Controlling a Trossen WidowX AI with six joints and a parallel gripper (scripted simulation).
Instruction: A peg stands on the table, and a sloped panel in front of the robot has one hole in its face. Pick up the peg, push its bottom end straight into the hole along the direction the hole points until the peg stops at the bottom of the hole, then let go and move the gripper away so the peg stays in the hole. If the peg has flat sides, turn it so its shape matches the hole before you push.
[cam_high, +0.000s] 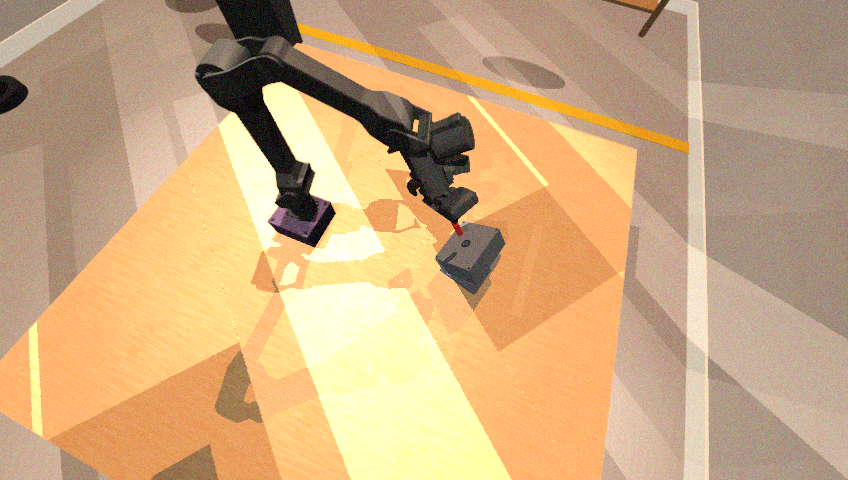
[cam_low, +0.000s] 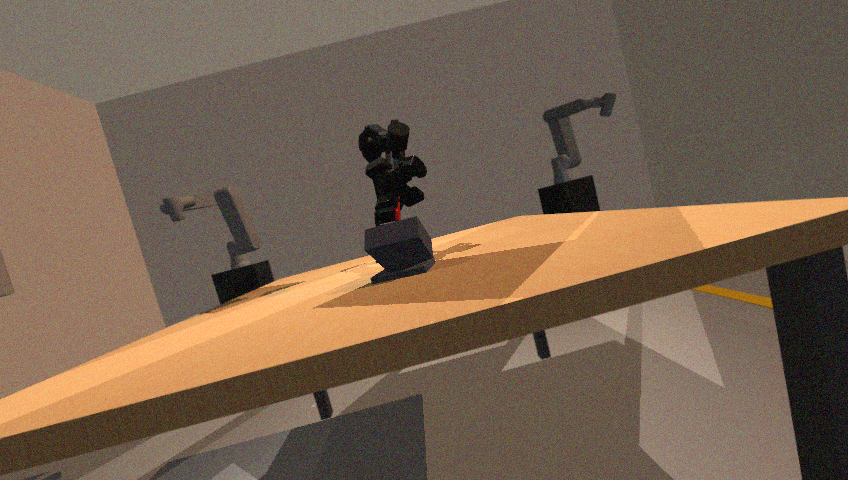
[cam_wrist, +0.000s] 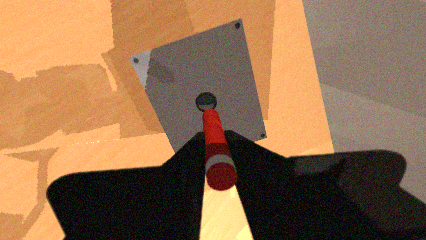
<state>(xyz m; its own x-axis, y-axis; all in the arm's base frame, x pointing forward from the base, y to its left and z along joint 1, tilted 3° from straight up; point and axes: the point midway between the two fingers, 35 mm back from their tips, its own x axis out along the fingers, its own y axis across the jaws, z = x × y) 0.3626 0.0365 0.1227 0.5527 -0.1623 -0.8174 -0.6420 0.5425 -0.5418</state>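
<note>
My gripper tip is now 90 mm above the grey sloped panel, 60 mm short of it and 20 mm to the left of it. The rest, counted from my gripper tip: red round peg (10 mm behind, 10 mm above).
</note>
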